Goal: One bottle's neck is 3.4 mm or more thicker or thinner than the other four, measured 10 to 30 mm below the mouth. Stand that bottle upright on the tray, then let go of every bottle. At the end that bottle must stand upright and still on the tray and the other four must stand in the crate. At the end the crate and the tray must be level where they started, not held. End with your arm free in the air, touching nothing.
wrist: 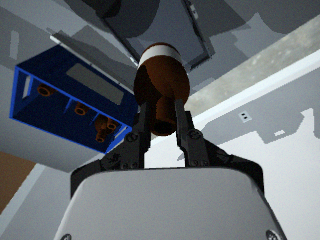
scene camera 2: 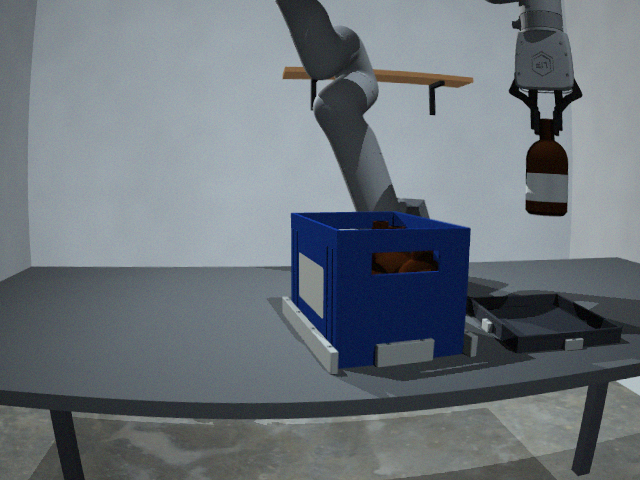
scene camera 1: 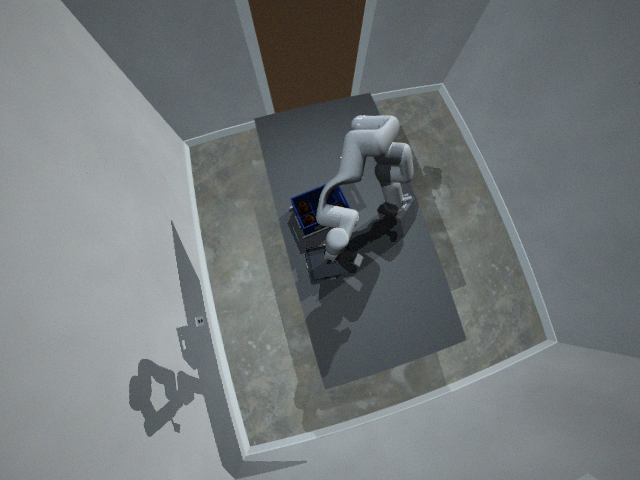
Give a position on a bottle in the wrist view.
161, 78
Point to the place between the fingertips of the gripper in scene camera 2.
At 546, 134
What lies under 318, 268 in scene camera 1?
A dark tray.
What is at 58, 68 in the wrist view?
A blue crate.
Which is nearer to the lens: the bottle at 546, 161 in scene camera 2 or the dark tray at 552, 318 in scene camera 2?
The bottle.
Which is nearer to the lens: the blue crate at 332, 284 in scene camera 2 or the dark tray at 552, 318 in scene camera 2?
The blue crate.
